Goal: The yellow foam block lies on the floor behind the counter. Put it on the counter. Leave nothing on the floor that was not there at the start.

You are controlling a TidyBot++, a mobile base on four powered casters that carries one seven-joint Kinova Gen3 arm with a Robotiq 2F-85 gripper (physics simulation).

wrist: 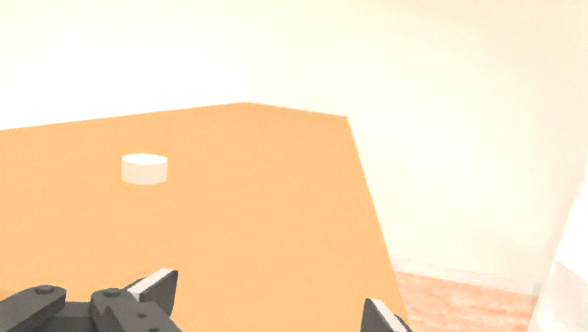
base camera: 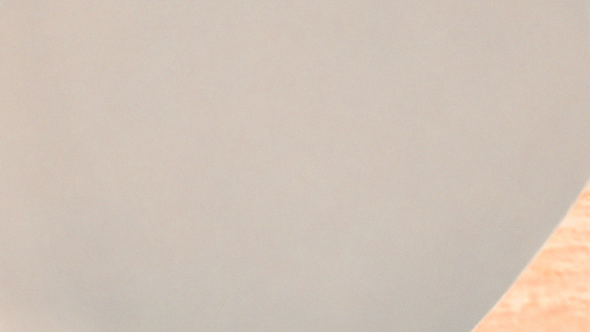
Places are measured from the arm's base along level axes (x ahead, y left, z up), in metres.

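Where they show: gripper, fingertip midpoint: (wrist: pixel 268 305).
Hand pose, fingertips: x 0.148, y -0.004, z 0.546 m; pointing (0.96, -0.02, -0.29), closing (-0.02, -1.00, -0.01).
Observation:
After its pixels a point has its place.
The counter's orange-tan top (wrist: pixel 260 200) {z 0.513, x 0.375, y 0.020 m} fills the middle and left of the wrist view, with its right edge running down to the lower right. My gripper (wrist: pixel 268 305) {z 0.546, x 0.148, y -0.004 m} is open and empty, its two fingers wide apart at the bottom of the wrist view, in front of the counter top. In the base view a plain grey-beige panel (base camera: pixel 280 160) {z -0.083, x 0.159, y 0.007 m}, likely the counter's side, fills most of the picture very close up. The yellow foam block does not show in either view.
A short white cylinder (wrist: pixel 144 170) {z 0.530, x 0.376, y 0.153 m} stands on the counter top at the left. Wooden floor (wrist: pixel 465 305) {z -0.397, x 1.609, y -1.092 m} (base camera: pixel 555 285) {z -0.397, x 0.279, y -0.343 m} shows at the lower right of both views. A pale wall (wrist: pixel 450 150) {z 0.407, x 1.899, y -0.932 m} rises behind the counter. A white object (wrist: pixel 562 295) {z -0.143, x 1.388, y -1.400 m} stands at the right edge.

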